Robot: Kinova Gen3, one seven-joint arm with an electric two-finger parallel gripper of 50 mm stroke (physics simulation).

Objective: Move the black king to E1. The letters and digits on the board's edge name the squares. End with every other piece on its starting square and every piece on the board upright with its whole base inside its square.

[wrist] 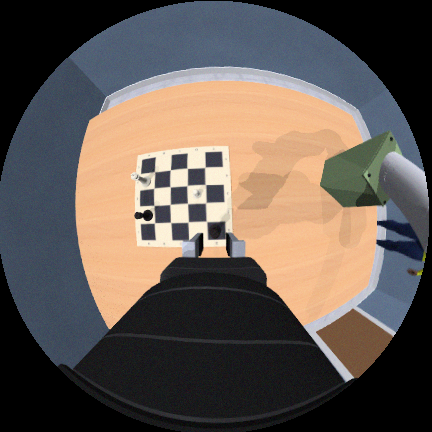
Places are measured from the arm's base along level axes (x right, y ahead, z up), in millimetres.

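Where they show: gripper, between the fingertips: (214, 240); arm's base, origin of its link: (391, 172).
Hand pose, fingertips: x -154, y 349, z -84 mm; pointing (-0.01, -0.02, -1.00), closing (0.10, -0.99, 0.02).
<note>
Things, the pixels of their top centre, and the offset from my fingertips. Level surfaces: height alone.
- black king, centre of its top: (214, 234) dx +1, dy -1, dz -43 mm
- tall white piece, centre of its top: (130, 174) dx +95, dy +164, dz -43 mm
- black piece, centre of its top: (135, 215) dx +19, dy +149, dz -54 mm
- small white piece, centre of its top: (194, 191) dx +73, dy +43, dz -75 mm
- wooden table, height of its surface: dz -113 mm
The checkered board (184, 243) lies on the table with its E1 corner square nearest my fingers. The black king (215, 230) shows as a dark round shape on the dark E1 square, seen from nearly straight above. It looks upright, but its base edge is hard to tell against the dark square. My gripper (214, 240) is open, with nothing between its fingers, and the king shows just beyond the fingertips. A tall white piece (144, 180) stands on A4, a black piece (147, 215) on A2 and a small white piece (197, 193) on D3.
The wooden table (280, 110) surrounds the board. A green block-shaped mount (352, 175) with a grey arm part is at the right. A brown panel (355, 340) with a white edge is at the lower right. The arm's shadow falls right of the board.
</note>
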